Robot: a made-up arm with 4 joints.
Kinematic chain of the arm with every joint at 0, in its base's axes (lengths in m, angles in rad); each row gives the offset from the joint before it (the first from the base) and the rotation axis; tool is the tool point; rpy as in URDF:
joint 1: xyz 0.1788 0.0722 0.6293 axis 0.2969 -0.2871 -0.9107
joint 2: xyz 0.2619 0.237 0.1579 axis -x
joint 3: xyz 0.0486 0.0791 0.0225 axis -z
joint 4: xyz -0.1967 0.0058 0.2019 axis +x
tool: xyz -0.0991 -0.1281 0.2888 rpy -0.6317 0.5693 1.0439
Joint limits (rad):
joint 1: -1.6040..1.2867
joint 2: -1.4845..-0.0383
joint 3: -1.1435..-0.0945
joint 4: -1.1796..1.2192
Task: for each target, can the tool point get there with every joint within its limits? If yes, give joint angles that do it. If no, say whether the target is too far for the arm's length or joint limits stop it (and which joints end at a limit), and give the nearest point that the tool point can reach.
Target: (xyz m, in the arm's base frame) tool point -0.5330 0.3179 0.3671
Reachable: no: joint limits stop it (at a limit: joint 1, joint 2) | nearest point -0.1143 -0.0021 0.6716 | short by 0.609 m
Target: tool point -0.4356 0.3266 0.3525
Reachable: no: joint limits stop it (at a limit: joint 1, joint 2) | nearest point -0.0875 0.0132 0.6537 | short by 0.557 m
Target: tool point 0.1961 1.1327 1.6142
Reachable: no: too far | nearest point 0.1312 0.5892 1.2291 | short by 0.669 m
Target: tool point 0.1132 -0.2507 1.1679
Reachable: yes | joints 0.7225 -0.3468 -0.9406 -0.0777
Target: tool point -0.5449 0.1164 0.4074
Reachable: no: joint limits stop it (at a limit: joint 1, joint 2) | nearest point -0.1492 -0.0644 0.6670 | short by 0.507 m
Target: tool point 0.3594 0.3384 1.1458
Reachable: yes | joints -1.0066 -0.2334 -0.4323 0.1264
